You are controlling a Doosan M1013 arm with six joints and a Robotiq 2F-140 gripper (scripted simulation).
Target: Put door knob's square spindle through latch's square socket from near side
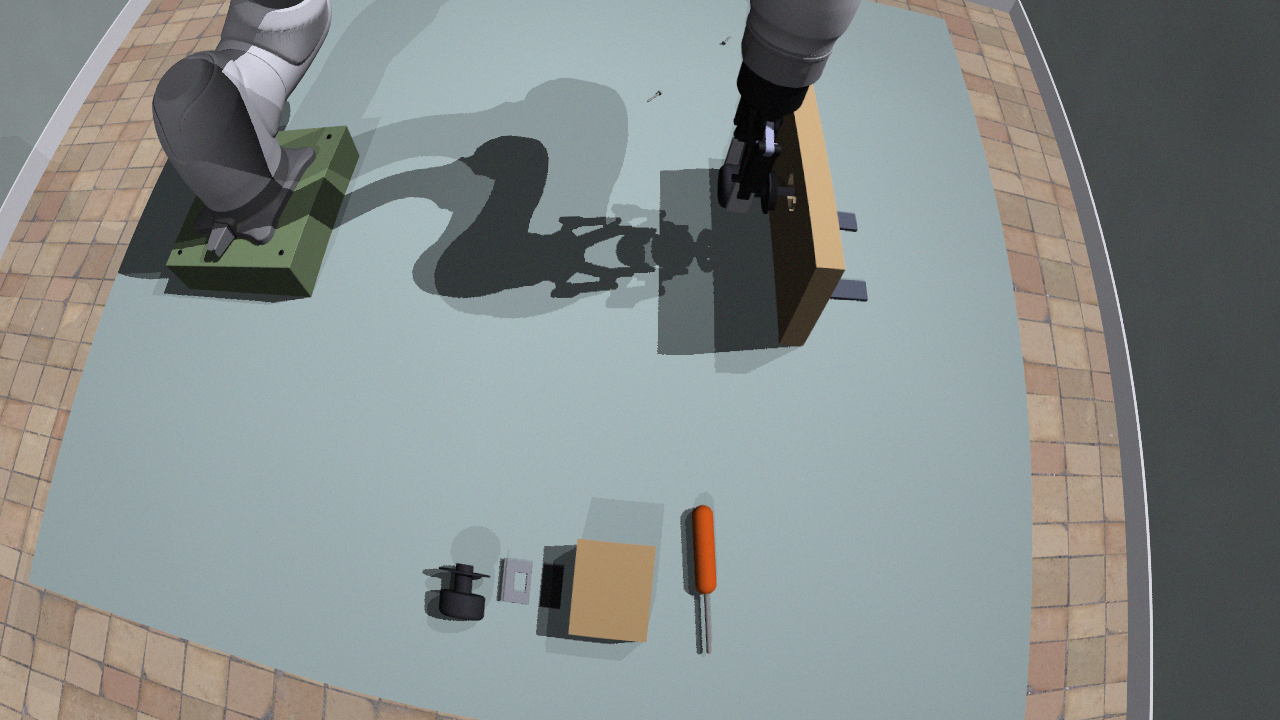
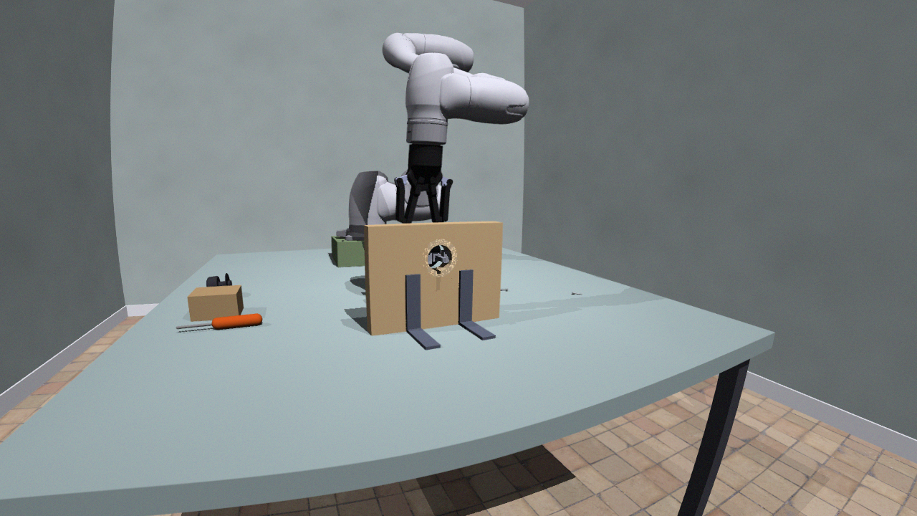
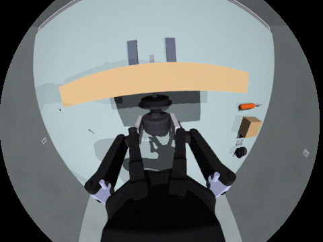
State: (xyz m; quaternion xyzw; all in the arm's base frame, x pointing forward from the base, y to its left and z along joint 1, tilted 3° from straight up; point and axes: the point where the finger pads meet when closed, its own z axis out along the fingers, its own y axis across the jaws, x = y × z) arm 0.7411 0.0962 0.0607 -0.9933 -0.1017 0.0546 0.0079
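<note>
My hand is 90 mm short of the latch socket, 30 mm above it and 20 mm to the right of it. Round my hand: orange-handled screwdriver: 470 mm to the right, 160 mm below, 70 mm ahead; then wooden block: 510 mm to the right, 140 mm below, 40 mm behind; then upright wood panel: 90 mm ahead, 50 mm below, 20 mm to the left.
</note>
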